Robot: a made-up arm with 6 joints.
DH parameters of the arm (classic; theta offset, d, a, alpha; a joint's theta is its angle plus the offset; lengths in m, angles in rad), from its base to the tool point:
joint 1: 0 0.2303 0 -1.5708
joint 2: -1.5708 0 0.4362 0
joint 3: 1.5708 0.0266 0 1.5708
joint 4: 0 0.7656 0 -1.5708
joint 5: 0 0 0 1.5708
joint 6: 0 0.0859 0 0
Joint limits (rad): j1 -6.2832..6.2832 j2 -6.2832..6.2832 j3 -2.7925..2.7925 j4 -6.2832..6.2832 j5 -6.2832..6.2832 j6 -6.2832..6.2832
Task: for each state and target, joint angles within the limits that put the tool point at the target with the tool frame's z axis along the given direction. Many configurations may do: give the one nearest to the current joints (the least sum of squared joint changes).
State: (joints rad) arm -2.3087 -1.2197 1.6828 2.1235 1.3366 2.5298
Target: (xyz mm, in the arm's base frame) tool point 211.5 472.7 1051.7 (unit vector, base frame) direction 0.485 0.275 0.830
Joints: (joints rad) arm -1.8769 -1.6035 1.5468 2.3306 0.5511 2.5298
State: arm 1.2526 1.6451 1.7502 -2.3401 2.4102 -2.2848
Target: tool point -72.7 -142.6 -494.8 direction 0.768 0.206 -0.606
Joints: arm 0.9834 2.0391 2.0021 -2.5861 1.6617 -2.2848
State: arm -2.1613 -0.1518 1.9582 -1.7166 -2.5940 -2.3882
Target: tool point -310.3 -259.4 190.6 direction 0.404 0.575 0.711
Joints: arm -2.4690 -0.2152 2.5451 -1.8263 -3.3478 -2.3882
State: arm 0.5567 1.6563 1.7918 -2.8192 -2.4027 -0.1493
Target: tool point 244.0 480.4 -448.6 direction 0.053 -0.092 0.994
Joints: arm 1.0660 1.5851 1.4162 -2.3205 -3.2662 -0.1493
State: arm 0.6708 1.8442 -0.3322 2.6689 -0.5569 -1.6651
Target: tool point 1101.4 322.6 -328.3 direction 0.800 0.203 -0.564
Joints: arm 0.2626 2.1894 -0.2761 3.0958 -0.2572 -1.6651
